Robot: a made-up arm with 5 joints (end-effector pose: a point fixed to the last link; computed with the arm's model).
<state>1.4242 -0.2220 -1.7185 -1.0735 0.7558</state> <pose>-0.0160 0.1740 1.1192 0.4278 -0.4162 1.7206</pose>
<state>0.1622 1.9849 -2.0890 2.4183 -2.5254</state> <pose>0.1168 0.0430 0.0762 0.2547 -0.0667 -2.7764</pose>
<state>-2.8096 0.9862 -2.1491 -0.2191 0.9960</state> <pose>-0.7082 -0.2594 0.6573 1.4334 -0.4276 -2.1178</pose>
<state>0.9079 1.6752 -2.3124 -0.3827 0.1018</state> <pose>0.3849 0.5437 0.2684 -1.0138 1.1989 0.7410</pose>
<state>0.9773 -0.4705 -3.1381 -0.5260 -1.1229</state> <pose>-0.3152 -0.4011 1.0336 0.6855 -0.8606 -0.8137</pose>
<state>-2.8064 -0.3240 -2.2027 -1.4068 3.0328</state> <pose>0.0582 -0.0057 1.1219 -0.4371 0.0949 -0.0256</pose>
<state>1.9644 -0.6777 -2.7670 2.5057 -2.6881</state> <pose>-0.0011 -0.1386 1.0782 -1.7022 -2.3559 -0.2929</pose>
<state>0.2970 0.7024 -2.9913 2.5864 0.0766</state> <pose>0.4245 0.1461 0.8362 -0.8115 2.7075 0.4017</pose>
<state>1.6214 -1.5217 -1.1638 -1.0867 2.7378</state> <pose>-0.0370 -0.3255 0.9528 -0.4678 0.4824 -2.0976</pose>
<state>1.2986 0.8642 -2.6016 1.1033 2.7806</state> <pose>0.1400 0.6890 0.7631 1.5655 2.1965 0.4671</pose>
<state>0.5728 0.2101 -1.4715 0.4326 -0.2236</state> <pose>0.4732 0.3330 0.7253 -1.1878 1.3680 0.4303</pose>
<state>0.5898 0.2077 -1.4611 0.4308 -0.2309</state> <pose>0.4665 0.3409 0.7215 -1.2100 1.3608 0.4423</pose>
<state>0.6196 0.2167 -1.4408 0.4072 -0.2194</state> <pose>0.4563 0.3557 0.7095 -1.2222 1.3553 0.4664</pose>
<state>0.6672 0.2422 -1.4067 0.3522 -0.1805</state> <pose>0.4398 0.3792 0.6857 -1.2193 1.3535 0.5073</pose>
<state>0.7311 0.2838 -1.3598 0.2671 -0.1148</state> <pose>0.4150 0.4088 0.6508 -1.2011 1.3574 0.5640</pose>
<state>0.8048 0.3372 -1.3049 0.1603 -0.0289</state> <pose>0.3818 0.4386 0.6090 -1.1699 1.3679 0.6306</pose>
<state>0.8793 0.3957 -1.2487 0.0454 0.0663</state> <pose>0.3436 0.4630 0.5660 -1.1302 1.3850 0.6988</pose>
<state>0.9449 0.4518 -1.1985 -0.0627 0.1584</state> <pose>0.3065 0.4788 0.5277 -1.0872 1.4064 0.7599</pose>
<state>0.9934 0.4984 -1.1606 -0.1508 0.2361</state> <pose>0.2773 0.4864 0.4986 -1.0451 1.4277 0.8065</pose>
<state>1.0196 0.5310 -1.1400 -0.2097 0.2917</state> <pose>0.2609 0.4887 0.4810 -1.0070 1.4446 0.8342</pose>
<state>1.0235 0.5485 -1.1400 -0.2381 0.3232</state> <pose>0.2585 0.4891 0.4758 -0.9729 1.4516 0.8438</pose>
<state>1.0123 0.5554 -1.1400 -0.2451 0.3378</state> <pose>0.2638 0.4856 0.4730 -0.9490 1.4641 0.8376</pose>
